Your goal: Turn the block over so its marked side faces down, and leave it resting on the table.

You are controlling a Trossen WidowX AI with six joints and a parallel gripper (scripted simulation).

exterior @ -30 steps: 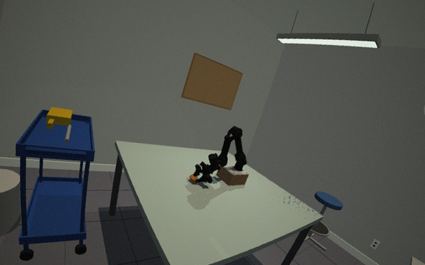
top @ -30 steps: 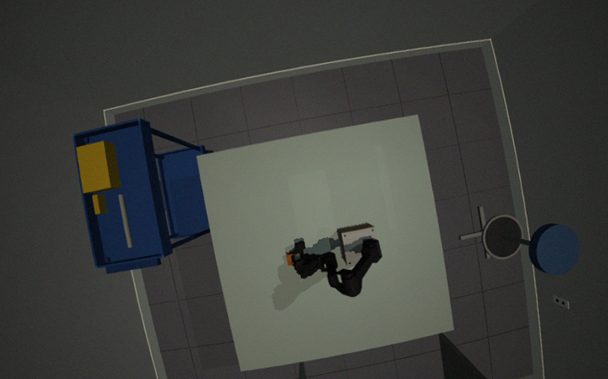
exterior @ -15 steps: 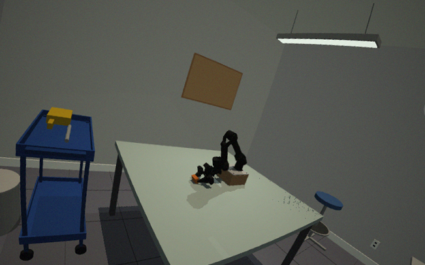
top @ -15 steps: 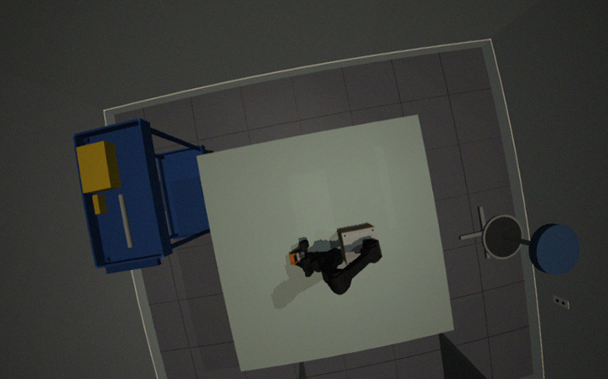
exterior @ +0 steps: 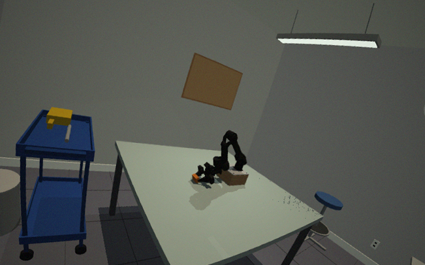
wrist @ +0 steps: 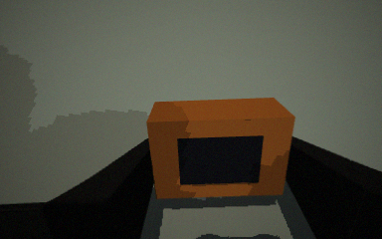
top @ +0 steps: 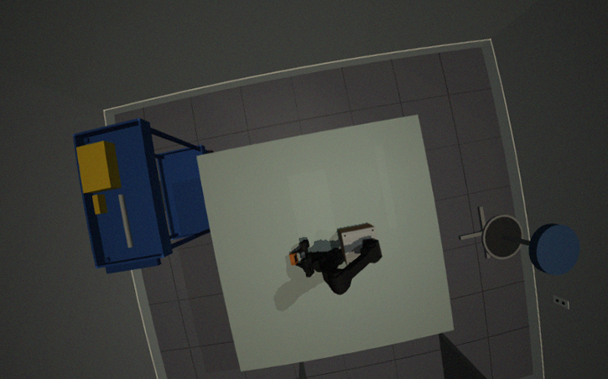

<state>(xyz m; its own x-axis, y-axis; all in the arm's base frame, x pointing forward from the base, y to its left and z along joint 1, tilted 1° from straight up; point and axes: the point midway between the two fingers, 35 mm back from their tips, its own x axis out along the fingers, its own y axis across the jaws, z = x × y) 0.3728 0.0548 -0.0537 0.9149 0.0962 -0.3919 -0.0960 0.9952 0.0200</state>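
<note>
The block is 10 mm behind my gripper tip.
</note>
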